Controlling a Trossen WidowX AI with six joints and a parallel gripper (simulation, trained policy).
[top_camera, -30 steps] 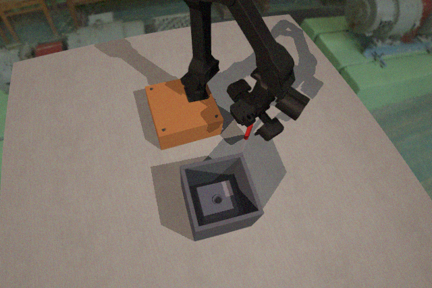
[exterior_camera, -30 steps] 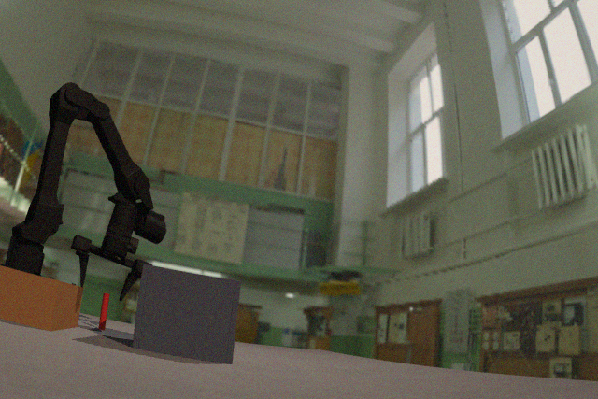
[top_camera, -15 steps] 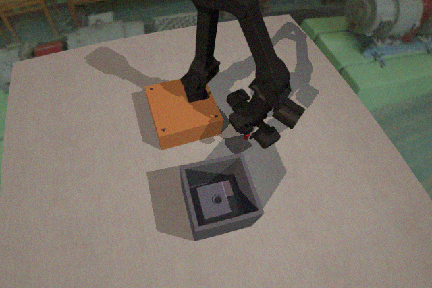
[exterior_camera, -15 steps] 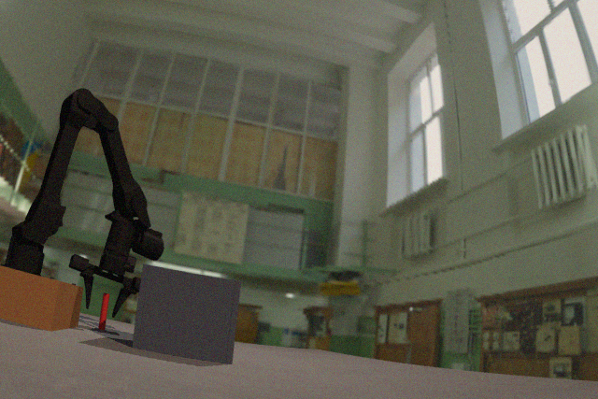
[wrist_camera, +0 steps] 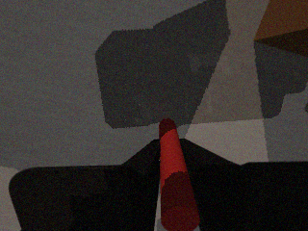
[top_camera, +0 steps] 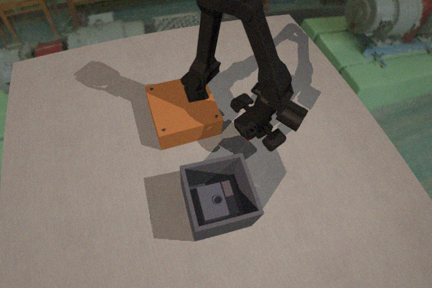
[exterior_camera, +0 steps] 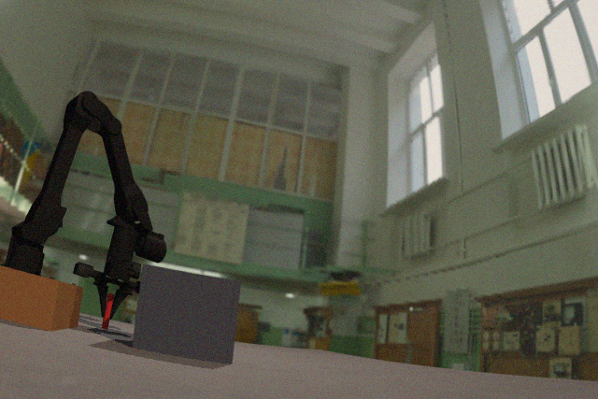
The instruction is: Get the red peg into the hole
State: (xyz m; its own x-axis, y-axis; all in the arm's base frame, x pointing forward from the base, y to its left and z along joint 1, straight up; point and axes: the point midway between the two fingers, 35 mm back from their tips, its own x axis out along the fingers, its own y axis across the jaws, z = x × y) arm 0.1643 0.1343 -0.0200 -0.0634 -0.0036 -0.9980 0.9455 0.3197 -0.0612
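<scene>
Now: gripper tip 18 cm to the left of the grey plate, 18 cm short of it and 2 cm below it. Round my gripper tip: red peg 2 cm above.
</scene>
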